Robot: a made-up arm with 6 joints.
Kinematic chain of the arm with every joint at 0, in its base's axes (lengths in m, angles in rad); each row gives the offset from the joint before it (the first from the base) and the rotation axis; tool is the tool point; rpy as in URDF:
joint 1: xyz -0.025 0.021 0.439 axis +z
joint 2: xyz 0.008 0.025 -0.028 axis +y
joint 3: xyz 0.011 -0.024 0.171 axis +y
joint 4: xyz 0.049 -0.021 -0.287 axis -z
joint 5: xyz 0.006 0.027 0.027 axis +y
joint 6: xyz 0.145 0 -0.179 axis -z
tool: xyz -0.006 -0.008 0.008 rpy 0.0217 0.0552 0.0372
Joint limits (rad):
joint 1: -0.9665..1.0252
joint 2: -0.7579..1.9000
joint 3: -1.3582..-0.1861
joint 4: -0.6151..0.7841
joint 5: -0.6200..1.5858
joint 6: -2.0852..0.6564
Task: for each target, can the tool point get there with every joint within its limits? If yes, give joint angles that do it. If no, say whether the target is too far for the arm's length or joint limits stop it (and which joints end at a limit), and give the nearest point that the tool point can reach.
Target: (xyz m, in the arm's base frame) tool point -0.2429 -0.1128 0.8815
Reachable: no: joint limits stop it (at a limit: joint 1, joint 2, joint 3, joint 4, joint 5) | nearest point -0.1368 -0.1110 0.8983 | short by 0.107 m
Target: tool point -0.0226 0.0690 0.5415
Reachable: no: joint limits stop it (at a limit: joint 1, joint 2, joint 3, joint 5, joint 6) | nearest point -0.1274 0.2007 0.5156 | short by 0.170 m
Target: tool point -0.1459 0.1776 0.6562
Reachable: no: joint limits stop it (at a limit: joint 1, joint 2, joint 3, joint 5, joint 6) | nearest point -0.1648 0.1975 0.5231 | short by 0.136 m
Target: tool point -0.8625 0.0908 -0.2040
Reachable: no: too far | nearest point -0.2962 0.0436 0.1051 | short by 0.647 m
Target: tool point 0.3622 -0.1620 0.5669
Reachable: yes | joints -0.4219 -0.3844 -1.2389 -0.1156 1.1078 -1.5493
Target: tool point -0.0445 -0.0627 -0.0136
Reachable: yes | joints 0.1181 1.5588 -0.6694 0.5247 -0.0514 -0.0311
